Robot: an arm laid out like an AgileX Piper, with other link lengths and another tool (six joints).
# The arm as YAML. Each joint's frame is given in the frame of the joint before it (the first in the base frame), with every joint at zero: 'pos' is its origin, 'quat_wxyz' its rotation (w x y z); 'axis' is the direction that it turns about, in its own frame. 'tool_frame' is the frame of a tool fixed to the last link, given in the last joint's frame.
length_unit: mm
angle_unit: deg
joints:
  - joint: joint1
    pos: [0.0, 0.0, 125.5]
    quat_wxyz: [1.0, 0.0, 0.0, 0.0]
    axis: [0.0, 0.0, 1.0]
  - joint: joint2
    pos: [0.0, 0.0, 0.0]
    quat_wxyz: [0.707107, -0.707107, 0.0, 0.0]
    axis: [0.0, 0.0, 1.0]
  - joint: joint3
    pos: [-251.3, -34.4, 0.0]
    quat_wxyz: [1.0, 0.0, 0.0, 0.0]
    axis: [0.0, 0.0, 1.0]
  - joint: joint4
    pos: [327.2, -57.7, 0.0]
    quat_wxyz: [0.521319, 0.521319, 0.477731, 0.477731]
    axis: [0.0, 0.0, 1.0]
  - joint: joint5
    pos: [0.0, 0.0, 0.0]
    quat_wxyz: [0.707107, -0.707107, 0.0, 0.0]
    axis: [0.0, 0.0, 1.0]
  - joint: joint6
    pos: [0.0, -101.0, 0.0]
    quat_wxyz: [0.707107, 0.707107, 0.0, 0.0]
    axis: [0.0, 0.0, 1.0]
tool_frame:
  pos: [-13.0, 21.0, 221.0]
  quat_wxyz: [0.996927, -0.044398, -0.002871, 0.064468]
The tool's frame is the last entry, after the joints.
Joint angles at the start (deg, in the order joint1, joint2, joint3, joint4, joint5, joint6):
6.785 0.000 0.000 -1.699 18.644 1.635
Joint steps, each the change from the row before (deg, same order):
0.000 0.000 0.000 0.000 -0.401 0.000
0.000 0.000 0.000 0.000 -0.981 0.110
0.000 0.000 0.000 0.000 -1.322 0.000
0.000 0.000 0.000 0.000 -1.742 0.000
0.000 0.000 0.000 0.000 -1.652 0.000
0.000 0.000 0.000 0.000 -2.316 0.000
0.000 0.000 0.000 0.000 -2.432 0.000
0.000 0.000 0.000 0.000 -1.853 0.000
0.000 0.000 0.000 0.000 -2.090 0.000
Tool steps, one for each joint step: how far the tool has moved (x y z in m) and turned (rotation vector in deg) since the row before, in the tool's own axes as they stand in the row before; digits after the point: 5 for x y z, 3 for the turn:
-0.00223 0.00036 -0.00007 -0.063 -0.394 -0.035
-0.00549 0.00087 -0.00020 -0.155 -0.975 0.023
-0.00733 0.00121 -0.00029 -0.210 -1.300 -0.116
-0.00966 0.00160 -0.00042 -0.277 -1.713 -0.153
-0.00916 0.00152 -0.00039 -0.263 -1.625 -0.145
-0.01284 0.00213 -0.00063 -0.368 -2.278 -0.203
-0.01348 0.00224 -0.00067 -0.387 -2.392 -0.213
-0.01027 0.00170 -0.00046 -0.295 -1.822 -0.163
-0.01158 0.00192 -0.00054 -0.332 -2.055 -0.183

